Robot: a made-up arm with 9 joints. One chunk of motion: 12 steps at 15 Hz.
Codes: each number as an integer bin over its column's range. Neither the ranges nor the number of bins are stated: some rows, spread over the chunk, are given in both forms.
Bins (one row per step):
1: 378 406 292 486 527 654 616 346 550
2: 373 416 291 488 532 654 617 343 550
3: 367 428 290 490 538 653 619 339 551
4: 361 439 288 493 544 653 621 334 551
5: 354 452 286 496 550 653 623 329 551
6: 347 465 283 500 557 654 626 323 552
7: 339 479 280 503 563 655 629 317 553
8: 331 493 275 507 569 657 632 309 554
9: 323 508 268 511 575 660 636 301 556
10: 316 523 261 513 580 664 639 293 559
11: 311 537 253 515 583 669 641 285 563
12: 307 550 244 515 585 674 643 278 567
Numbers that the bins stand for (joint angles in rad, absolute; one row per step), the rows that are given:
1: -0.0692 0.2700 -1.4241 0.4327 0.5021 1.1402 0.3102 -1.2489 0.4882
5: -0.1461 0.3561 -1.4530 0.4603 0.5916 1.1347 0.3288 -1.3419 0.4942
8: -0.2197 0.4328 -1.5059 0.4907 0.6656 1.1568 0.3528 -1.4512 0.5119
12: -0.2966 0.5395 -1.6552 0.5128 0.7279 1.2510 0.3821 -1.6206 0.5886
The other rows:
2: -0.0852 0.2887 -1.4289 0.4382 0.5216 1.1402 0.3129 -1.2653 0.4882
3: -0.1044 0.3112 -1.4337 0.4438 0.5449 1.1347 0.3182 -1.2872 0.4942
4: -0.1236 0.3318 -1.4433 0.4520 0.5683 1.1347 0.3235 -1.3145 0.4942
6: -0.1685 0.3804 -1.4674 0.4714 0.6189 1.1402 0.3368 -1.3747 0.5001
7: -0.1941 0.4066 -1.4819 0.4797 0.6423 1.1458 0.3448 -1.4074 0.5060
9: -0.2454 0.4609 -1.5396 0.5018 0.6890 1.1735 0.3635 -1.4949 0.5237
10: -0.2678 0.4890 -1.5733 0.5073 0.7085 1.1956 0.3714 -1.5386 0.5414
11: -0.2838 0.5152 -1.6119 0.5128 0.7201 1.2233 0.3768 -1.5823 0.5650

